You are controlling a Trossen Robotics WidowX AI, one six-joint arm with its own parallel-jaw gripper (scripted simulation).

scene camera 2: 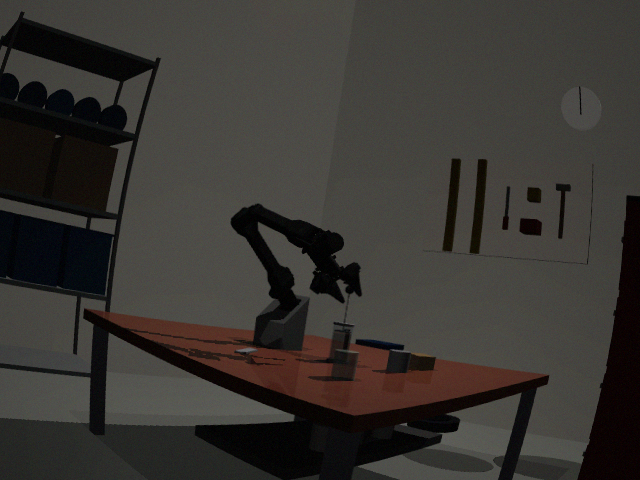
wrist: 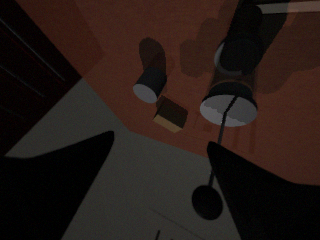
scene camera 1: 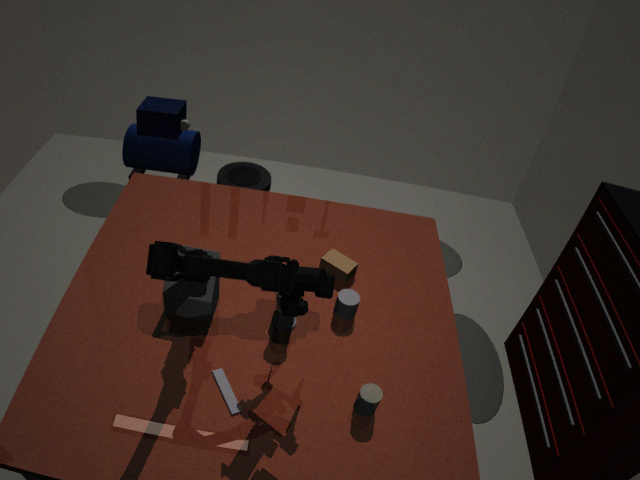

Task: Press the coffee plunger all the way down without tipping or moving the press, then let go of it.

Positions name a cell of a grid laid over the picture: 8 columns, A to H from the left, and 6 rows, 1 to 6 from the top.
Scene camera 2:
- my gripper: E4
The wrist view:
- my gripper: E4
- coffee press: F3
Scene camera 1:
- my gripper: D4
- tan box: E4
